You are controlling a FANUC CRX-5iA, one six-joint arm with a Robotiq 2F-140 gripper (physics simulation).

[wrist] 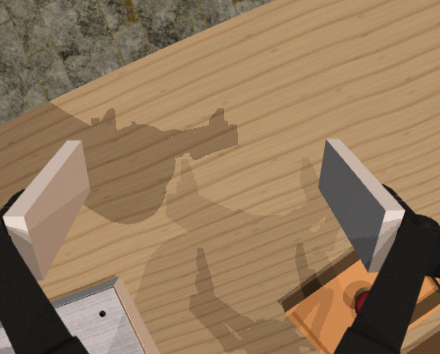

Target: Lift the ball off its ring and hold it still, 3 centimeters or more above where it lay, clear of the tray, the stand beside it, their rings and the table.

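Places are measured from the arm's base along level axes (x back, y up, z left), in metres.
Where they show: gripper, fingertip midpoint: [205,165].
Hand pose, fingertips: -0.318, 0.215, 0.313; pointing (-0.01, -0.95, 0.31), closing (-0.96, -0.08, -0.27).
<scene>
Each offset is from my fingertips to the centre of the thing, as dx, dy, dz. "spot": to the spot under its first point. Level surfaces: height alone.
The red ball {-0.133, -0.228, -0.269} [361,302] shows in part at the lower right of the wrist view, in an orange tray {spot: -0.075, -0.232, -0.228} [322,290]. The right finger hides the rest of the ball. A darker curved band shows beside it; whether this is its ring or a shadow I cannot tell. My gripper [205,165] is wide open, with nothing between its fingers. It hangs above the wooden table {dy -0.260} [270,95], and the ball is off toward the lower right, outside the space between the fingers.
A grey metal plate [90,325] with a raised edge and a small dark hole is at the lower left, partly behind the left finger; I cannot tell whether it is the stand. The table's edge runs across the upper left, with stone floor [85,45] beyond. Arm shadows cross the wood.
</scene>
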